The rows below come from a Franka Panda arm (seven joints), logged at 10 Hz.
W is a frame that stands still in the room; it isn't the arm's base.
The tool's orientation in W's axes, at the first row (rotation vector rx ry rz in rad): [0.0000, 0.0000, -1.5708]
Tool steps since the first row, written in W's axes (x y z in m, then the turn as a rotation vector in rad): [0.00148, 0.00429, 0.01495, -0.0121, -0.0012, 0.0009]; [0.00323, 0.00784, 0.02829, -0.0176, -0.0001, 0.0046]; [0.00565, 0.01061, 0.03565, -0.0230, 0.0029, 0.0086]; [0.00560, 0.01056, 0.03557, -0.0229, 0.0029, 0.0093]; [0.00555, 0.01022, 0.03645, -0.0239, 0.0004, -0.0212]
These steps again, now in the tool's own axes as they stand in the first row. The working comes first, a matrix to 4 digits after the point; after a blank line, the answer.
The tool's axes in the first row as the columns of a matrix, in W's axes (used below as rounded here):
[0.0000, 1.0000, 0.0000]
[-1.0000, 0.0000, 0.0000]
[0.0000, 0.0000, 1.0000]

[-0.00429, 0.00148, 0.01495, 0.0012, -0.0121, 0.0009]; [-0.00784, 0.00323, 0.02829, 0.0001, -0.0176, 0.0046]; [-0.01061, 0.00565, 0.03565, -0.0029, -0.0230, 0.0086]; [-0.01056, 0.00560, 0.03557, -0.0029, -0.0229, 0.0093]; [-0.01022, 0.00555, 0.03645, -0.0004, -0.0239, -0.0212]
